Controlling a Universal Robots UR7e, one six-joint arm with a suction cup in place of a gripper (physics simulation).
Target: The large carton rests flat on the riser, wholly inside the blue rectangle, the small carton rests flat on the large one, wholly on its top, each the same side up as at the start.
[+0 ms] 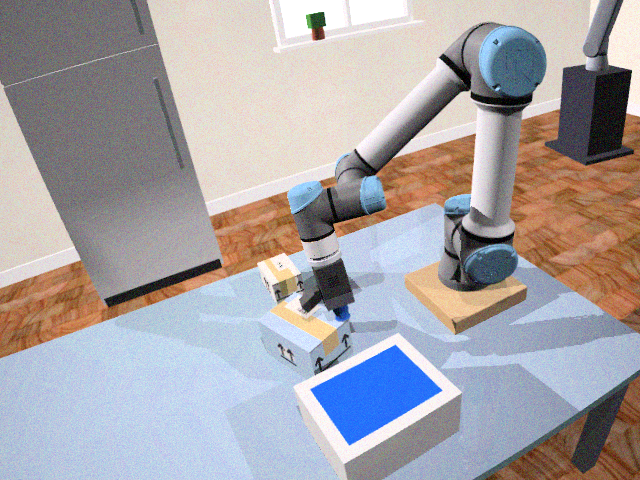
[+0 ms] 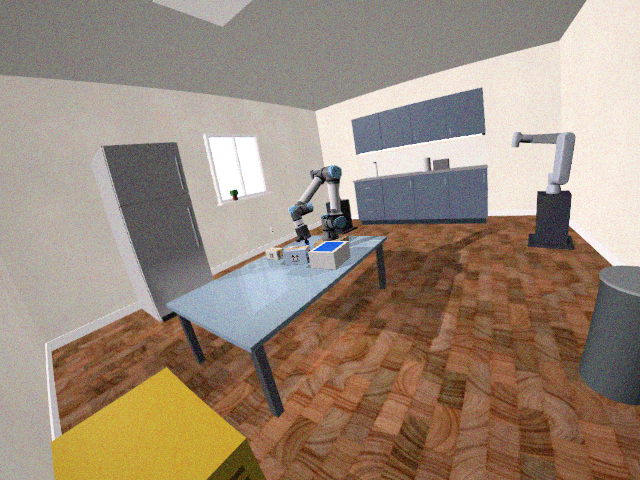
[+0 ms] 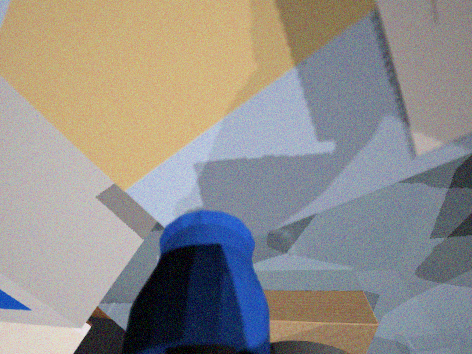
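Observation:
The large carton [image 1: 296, 343] [image 2: 295, 257] is pale with tan tape [image 3: 147, 88] across its top and arrow marks on its sides. It stands on the table next to the back left corner of the white riser [image 1: 390, 443] [image 2: 332, 259]. The riser's blue rectangle [image 1: 375, 392] [image 2: 330, 246] is bare. The small carton [image 1: 279, 278] [image 2: 274, 252] stands on the table just behind the large one. My blue suction cup [image 1: 341, 313] [image 2: 305, 241] [image 3: 208, 228] hangs at the large carton's far right top edge. It holds nothing. I cannot tell whether it touches the carton.
The arm's base sits on a wooden block [image 1: 466, 305] [image 3: 319, 316] at the back right of the blue-grey table [image 1: 175, 405] [image 2: 261, 305]. A grey fridge [image 1: 132, 143] stands behind the table on the left. A yellow box [image 2: 151, 429] is on the floor.

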